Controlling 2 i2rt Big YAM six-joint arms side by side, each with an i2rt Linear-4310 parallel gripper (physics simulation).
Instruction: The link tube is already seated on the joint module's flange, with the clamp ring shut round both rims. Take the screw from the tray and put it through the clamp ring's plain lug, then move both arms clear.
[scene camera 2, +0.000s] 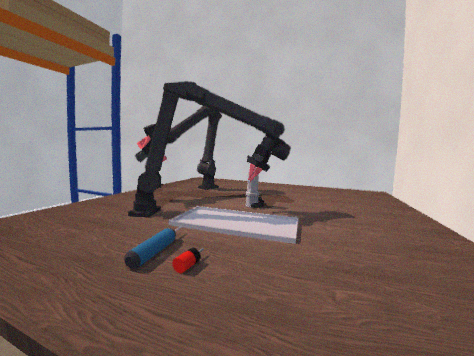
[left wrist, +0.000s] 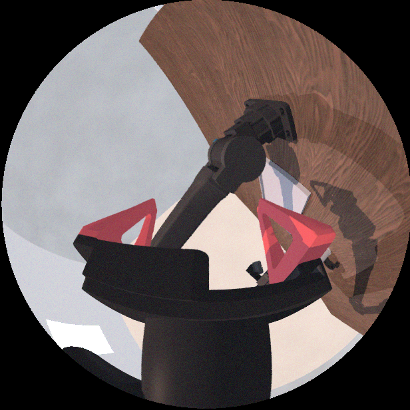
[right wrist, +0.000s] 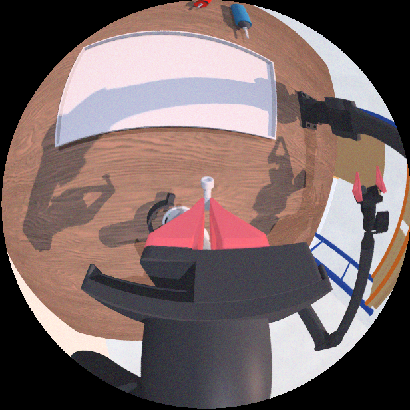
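Pixels of known places: right gripper, between the fingertips: (scene camera 2: 248, 182); left arm's base, origin of its link: (scene camera 2: 208, 187); right arm's base, origin of its link: (scene camera 2: 145, 212).
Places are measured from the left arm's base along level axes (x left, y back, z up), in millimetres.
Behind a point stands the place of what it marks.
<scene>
My right gripper (scene camera 2: 251, 179) @(x -264, y -527, z 125 mm) (right wrist: 206, 203) points down, its red fingers shut on the screw (right wrist: 207, 183); the screw's pale round head sticks out past the fingertips. The screw cannot be made out in the scene view. The white link tube (scene camera 2: 252, 189) @(x -204, y -505, z 83 mm) (right wrist: 178, 214) stands upright below and behind these fingers, which partly hide it. The black clamp ring (scene camera 2: 257, 203) @(x -210, y -541, z 25 mm) (right wrist: 151, 216) is low around it, its lug pointing away in the right wrist view. The joint module's flange and the lug's hole cannot be made out. My left gripper (right wrist: 367, 168) is open and empty, raised far from the tube.
The pale tray (scene camera 2: 270, 227) @(x -396, y -722, z 4 mm) (right wrist: 175, 57) lies nearer the scene camera than the tube, with arm shadows across it. A blue-handled tool (scene camera 2: 152, 247) @(x -783, y -638, z 31 mm) (right wrist: 240, 16) and a red-and-black tool (scene camera 2: 185, 260) @(x -764, y -737, z 29 mm) (right wrist: 202, 4) lie beyond the tray from the tube. A blue-and-orange shelf rack (scene camera 2: 116, 115) stands at left.
</scene>
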